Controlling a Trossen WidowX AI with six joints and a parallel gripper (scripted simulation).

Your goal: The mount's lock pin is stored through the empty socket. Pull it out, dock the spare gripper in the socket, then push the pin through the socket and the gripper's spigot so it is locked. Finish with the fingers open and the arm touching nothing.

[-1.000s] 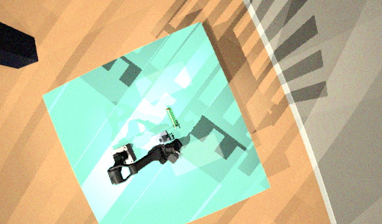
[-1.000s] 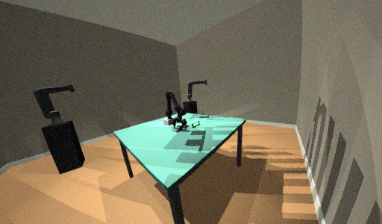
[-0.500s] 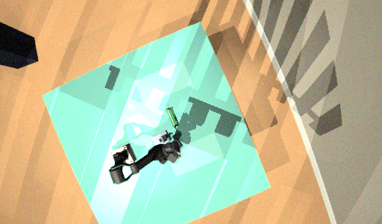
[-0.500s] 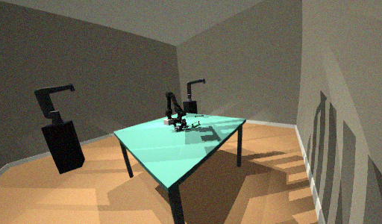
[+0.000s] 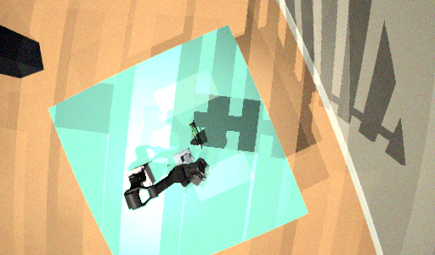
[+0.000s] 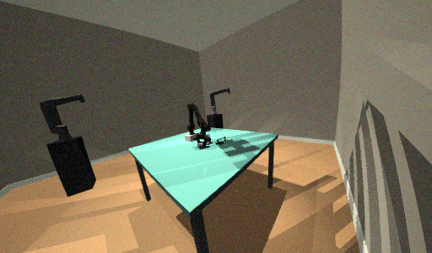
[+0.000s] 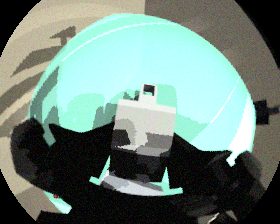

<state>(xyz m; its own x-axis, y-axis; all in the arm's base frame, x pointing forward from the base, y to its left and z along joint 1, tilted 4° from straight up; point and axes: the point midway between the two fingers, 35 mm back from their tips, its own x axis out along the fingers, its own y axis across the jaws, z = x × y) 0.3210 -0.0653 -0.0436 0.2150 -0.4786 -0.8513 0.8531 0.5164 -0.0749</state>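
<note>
Right now my gripper tip is 12 cm to the right of the grey mount, 5 cm past it and 4 cm below it. From my gripper tip the other things lie so: spare gripper 2 cm above; green bar 24 cm to the left, 5 cm ahead, 2 cm above.
</note>
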